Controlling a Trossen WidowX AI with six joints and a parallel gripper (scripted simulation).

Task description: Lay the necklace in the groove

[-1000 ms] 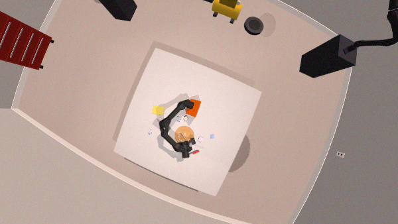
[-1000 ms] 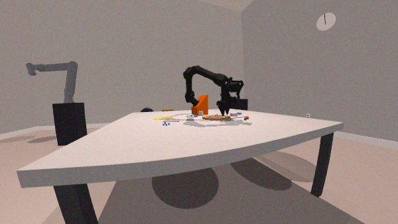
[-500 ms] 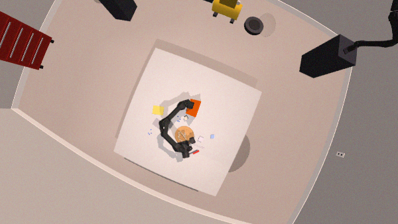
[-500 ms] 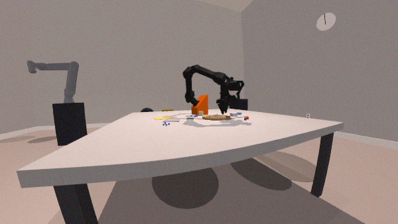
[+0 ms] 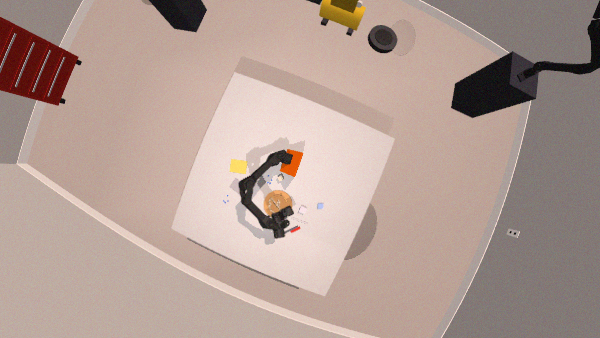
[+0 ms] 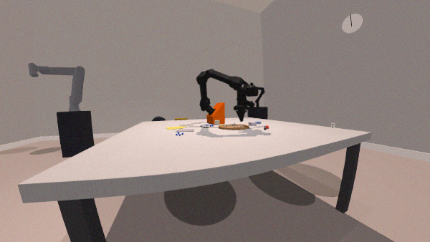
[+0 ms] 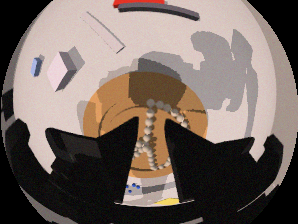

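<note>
The round tan bead board is 40 mm behind my gripper tip, 30 mm to the right of it and 30 mm below it. Round my gripper tip: tool: 100 mm ahead, 120 mm to the left, 40 mm below; then white square: 60 mm behind, 140 mm to the left, 30 mm below; then pale blue cube: 120 mm behind, 250 mm to the left, 30 mm below.
</note>
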